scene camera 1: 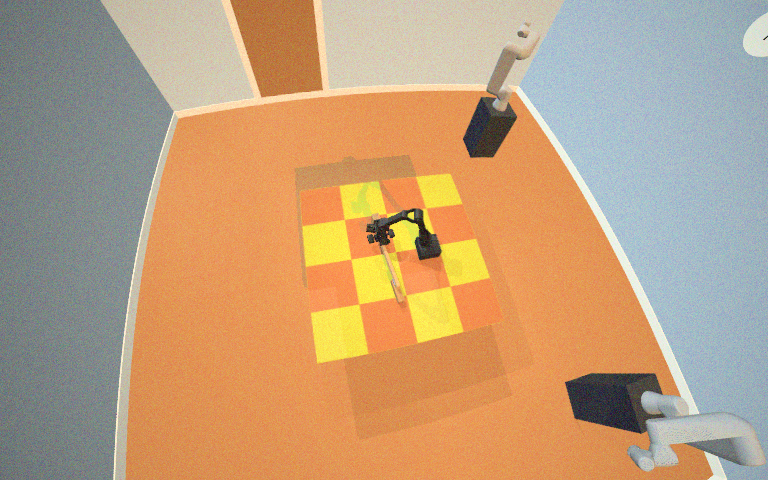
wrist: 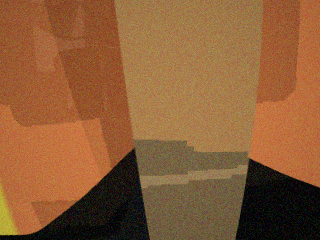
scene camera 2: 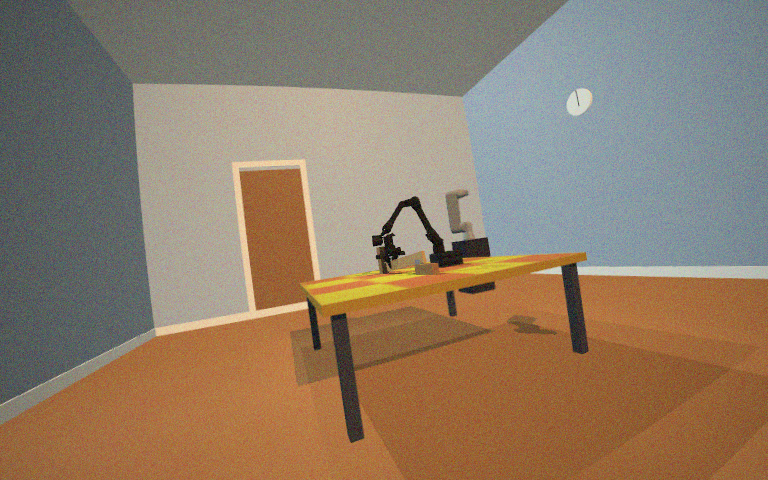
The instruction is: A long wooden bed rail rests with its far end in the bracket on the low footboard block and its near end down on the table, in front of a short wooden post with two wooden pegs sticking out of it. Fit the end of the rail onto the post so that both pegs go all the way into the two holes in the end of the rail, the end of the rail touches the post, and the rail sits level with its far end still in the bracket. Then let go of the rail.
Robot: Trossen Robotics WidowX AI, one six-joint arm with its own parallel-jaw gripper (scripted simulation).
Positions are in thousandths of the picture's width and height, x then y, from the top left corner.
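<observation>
The wrist view shows my gripper (wrist: 536,635) and a wooden rail (wrist: 598,335).
</observation>
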